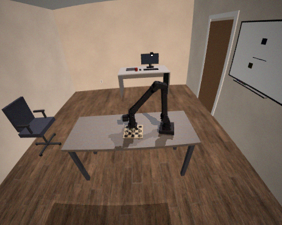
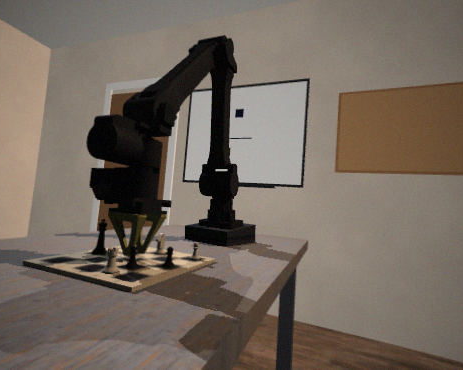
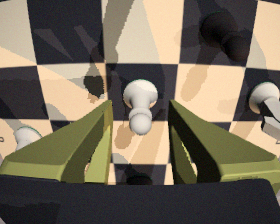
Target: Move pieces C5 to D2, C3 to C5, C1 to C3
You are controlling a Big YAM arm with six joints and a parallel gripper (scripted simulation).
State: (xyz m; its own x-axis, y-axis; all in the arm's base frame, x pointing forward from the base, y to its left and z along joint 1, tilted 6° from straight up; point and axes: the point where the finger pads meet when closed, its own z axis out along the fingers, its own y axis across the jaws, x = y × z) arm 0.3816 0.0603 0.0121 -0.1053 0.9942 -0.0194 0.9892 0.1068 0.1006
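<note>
The chessboard is 2 cm below my hand. Also, from my hand: white rook (7 cm ahead, 4 cm to the left); tall black piece (1 cm ahead, 8 cm to the right, 1 cm above).
</note>
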